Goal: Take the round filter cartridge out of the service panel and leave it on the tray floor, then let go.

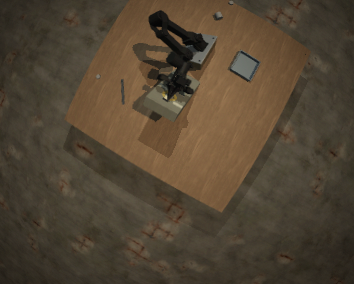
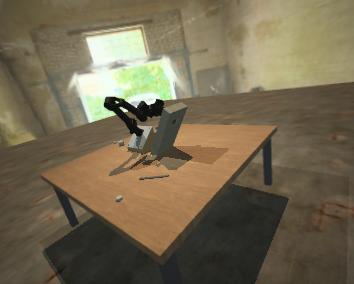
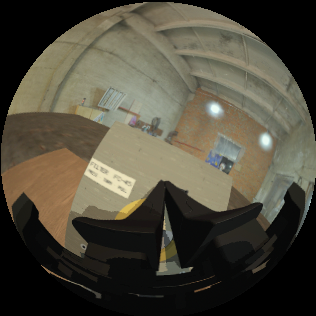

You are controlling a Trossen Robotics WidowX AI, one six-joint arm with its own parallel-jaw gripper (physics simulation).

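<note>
The service panel (image 1: pixel 159 106) (image 2: pixel 167 132) (image 3: pixel 153 159) is a tan slanted block in the middle of the table, with a label (image 3: pixel 109 178) reading FILTER FC-45. A yellow ring (image 1: pixel 173 98) (image 3: pixel 129 208) marks the filter seat on its face. My gripper (image 1: pixel 169 95) (image 2: pixel 159 105) (image 3: pixel 163 184) is shut, fingertips touching, right in front of the seat, with nothing between the fingers. The blue-grey tray (image 1: pixel 235 60) lies empty to the right of the arm's base.
The arm's grey base block (image 1: pixel 208 46) (image 2: pixel 140 141) stands behind the panel. A thin dark bar (image 1: pixel 122 92) (image 2: pixel 153 177) and a small grey disc (image 1: pixel 98 76) (image 2: pixel 119 198) lie left of it. A small grey cylinder (image 1: pixel 218 15) (image 2: pixel 120 142) and another disc (image 1: pixel 231 2) lie near the far edge.
</note>
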